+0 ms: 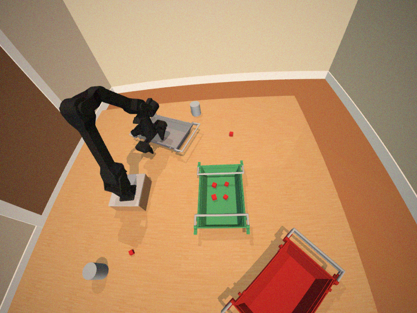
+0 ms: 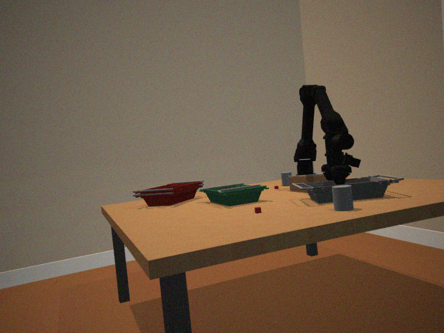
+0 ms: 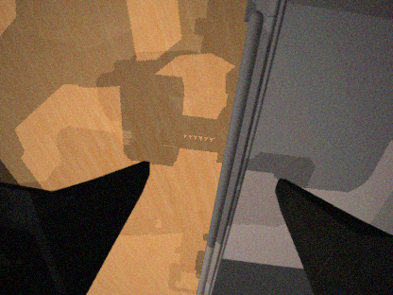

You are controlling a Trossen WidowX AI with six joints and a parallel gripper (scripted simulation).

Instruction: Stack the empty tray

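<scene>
Right now the grey tray is 4 cm ahead of my gripper tip, 7 cm to the left of it and 3 cm above it. Round my gripper tip: red block (5 cm behind, 48 cm to the right, 1 cm below).
</scene>
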